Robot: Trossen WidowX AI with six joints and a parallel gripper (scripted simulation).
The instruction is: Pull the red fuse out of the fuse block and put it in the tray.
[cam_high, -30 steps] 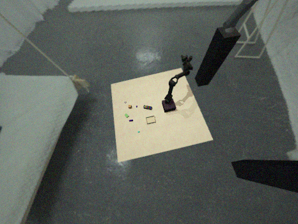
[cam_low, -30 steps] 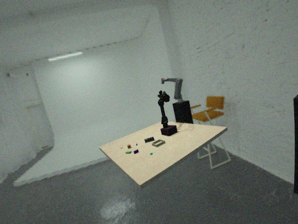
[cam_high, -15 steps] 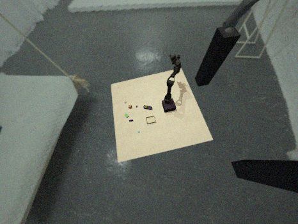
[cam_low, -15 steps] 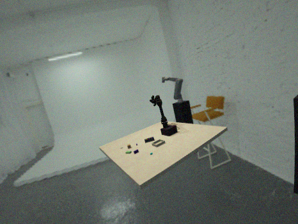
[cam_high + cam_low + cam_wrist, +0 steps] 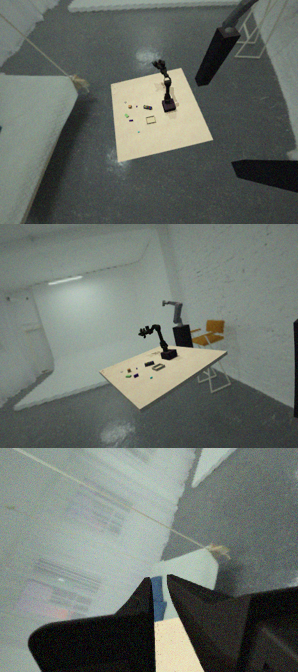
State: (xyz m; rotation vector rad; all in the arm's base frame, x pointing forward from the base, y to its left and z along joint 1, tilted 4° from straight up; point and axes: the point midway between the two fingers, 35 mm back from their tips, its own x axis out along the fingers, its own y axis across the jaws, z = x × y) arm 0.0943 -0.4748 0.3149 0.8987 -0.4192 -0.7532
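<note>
The tray lies 72 cm to the left of my gripper tip, 37 cm below it and 17 cm ahead of it. From my gripper tip the other things lie so: orange cube: 45 cm to the left, 45 cm ahead, 35 cm below; teal piece: 86 cm to the left, 37 cm ahead, 36 cm below.
</note>
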